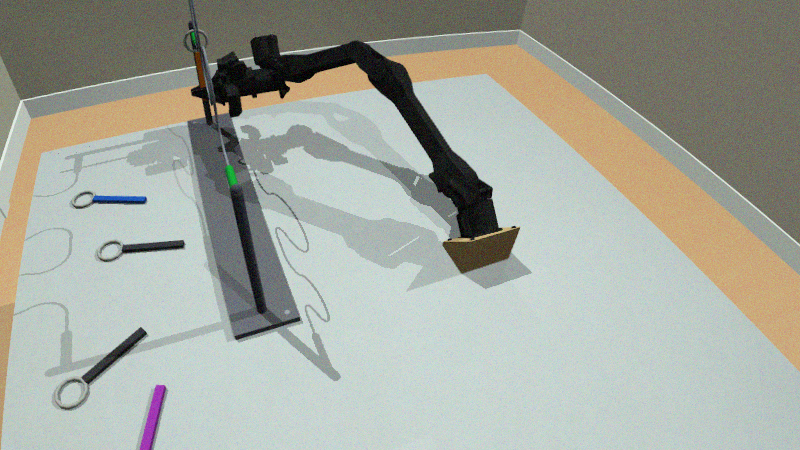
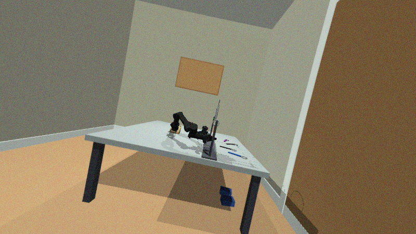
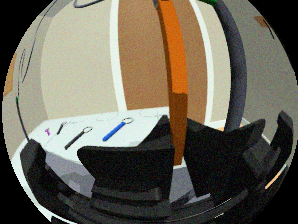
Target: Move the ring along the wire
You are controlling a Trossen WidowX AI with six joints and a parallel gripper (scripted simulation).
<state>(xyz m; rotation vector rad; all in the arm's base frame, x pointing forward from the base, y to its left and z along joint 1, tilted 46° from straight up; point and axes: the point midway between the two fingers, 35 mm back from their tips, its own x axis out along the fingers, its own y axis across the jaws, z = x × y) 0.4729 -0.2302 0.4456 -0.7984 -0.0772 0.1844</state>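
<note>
Now: gripper tip 3 cm past the ring with orange handle and 8 cm below it. Also, from my gripper tip: blue-handled ring 22 cm ahead, 17 cm to the left, 13 cm below.
</note>
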